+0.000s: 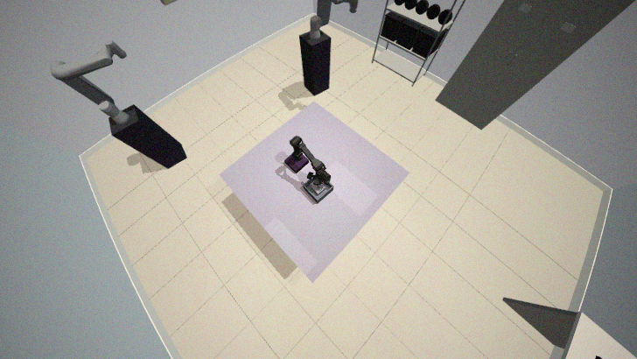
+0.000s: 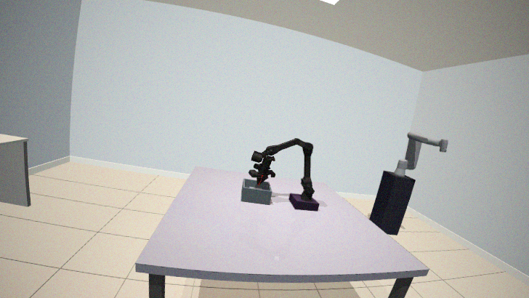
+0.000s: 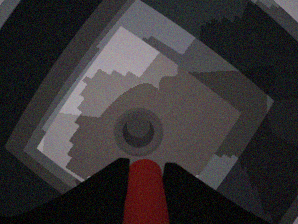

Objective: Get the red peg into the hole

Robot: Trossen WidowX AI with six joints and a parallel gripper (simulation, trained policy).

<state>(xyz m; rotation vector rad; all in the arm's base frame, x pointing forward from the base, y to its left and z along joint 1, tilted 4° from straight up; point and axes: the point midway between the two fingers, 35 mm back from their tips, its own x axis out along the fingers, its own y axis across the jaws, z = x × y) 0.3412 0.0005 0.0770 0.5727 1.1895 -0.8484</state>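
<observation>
My gripper tip is 30 mm below the red peg, 10 mm to the right of it and 10 mm past it. The rest, counted from my gripper tip: grey box: 80 mm below, 10 mm to the right, 10 mm ahead.
</observation>
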